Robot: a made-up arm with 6 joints.
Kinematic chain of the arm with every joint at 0, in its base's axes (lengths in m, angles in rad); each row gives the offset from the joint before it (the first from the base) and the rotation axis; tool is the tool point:
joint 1: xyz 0 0 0.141 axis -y
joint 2: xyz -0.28 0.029 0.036 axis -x
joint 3: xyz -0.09 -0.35 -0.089 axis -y
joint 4: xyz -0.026 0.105 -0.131 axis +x
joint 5: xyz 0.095 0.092 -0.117 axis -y
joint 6: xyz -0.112 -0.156 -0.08 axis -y
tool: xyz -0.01 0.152 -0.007
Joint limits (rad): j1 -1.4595..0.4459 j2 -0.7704..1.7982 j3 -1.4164..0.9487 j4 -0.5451..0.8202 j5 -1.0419..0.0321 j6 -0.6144..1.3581
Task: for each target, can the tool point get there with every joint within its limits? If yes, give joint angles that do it. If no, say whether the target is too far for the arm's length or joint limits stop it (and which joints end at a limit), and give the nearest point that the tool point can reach.
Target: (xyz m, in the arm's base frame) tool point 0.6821 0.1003 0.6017
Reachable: no: joint limits stop it (at a limit: joint 1, joint 2, joint 3, joint 4, joint 6) | nearest point 0.2105 0.0198 0.8426 | short by 0.536 m
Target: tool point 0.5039 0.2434 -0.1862
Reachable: no: joint limits stop it (at a limit: joint 1, joint 2, joint 3, joint 5) | nearest point 0.0694 0.0875 -0.2337 | short by 0.464 m
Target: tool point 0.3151 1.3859 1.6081
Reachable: no: too far | nearest point 0.1631 0.0138 0.9006 | short by 1.551 m
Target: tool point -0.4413 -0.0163 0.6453
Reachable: yes | joints -1.2058 -0.2521 -0.8510 0.2520 -0.1077 1.0929
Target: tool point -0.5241 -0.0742 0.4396
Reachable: yes | joints -0.6283 0.0642 -1.1638 0.5026 -0.4709 0.9684
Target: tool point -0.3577 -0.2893 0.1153
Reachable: yes | joints -0.3921 0.6688 0.4806 0.2139 -0.4049 -0.1975
